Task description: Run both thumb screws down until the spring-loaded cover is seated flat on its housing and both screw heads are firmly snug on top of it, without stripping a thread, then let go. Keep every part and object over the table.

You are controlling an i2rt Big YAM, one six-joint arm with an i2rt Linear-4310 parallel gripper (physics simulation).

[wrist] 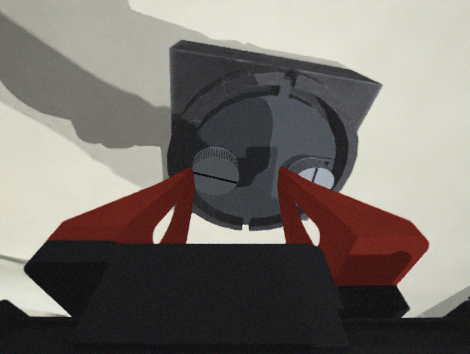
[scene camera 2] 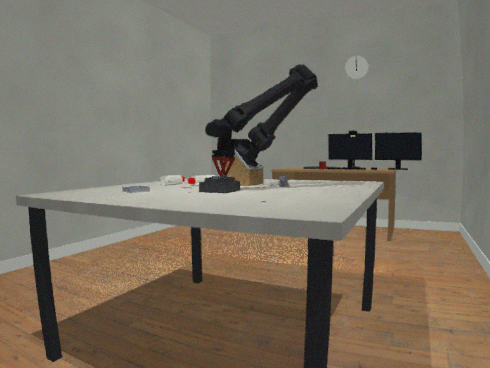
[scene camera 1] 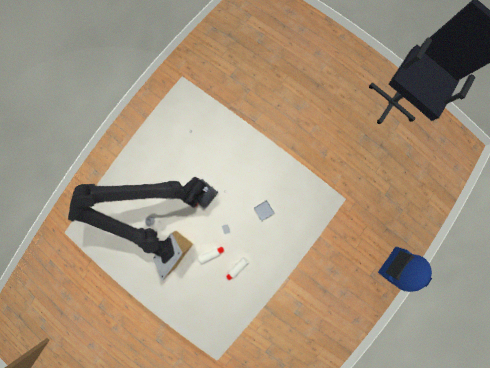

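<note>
The dark housing stands on the table, with the round grey cover inside its ring wall. Two slotted thumb screws with knurled heads stand on the cover: the left screw is in shadow, the right screw is brightly lit and partly behind the right finger. My gripper is open and empty, pointing down just above the housing. In the wrist view its left red fingertip overlaps the left screw's edge and its right one lies left of the right screw. Whether the cover is flat is unclear.
The arm stands on a wooden wedge. Two white, red-ended tubes lie beside it. A grey square plate, a small grey piece and a small grey object are on the table.
</note>
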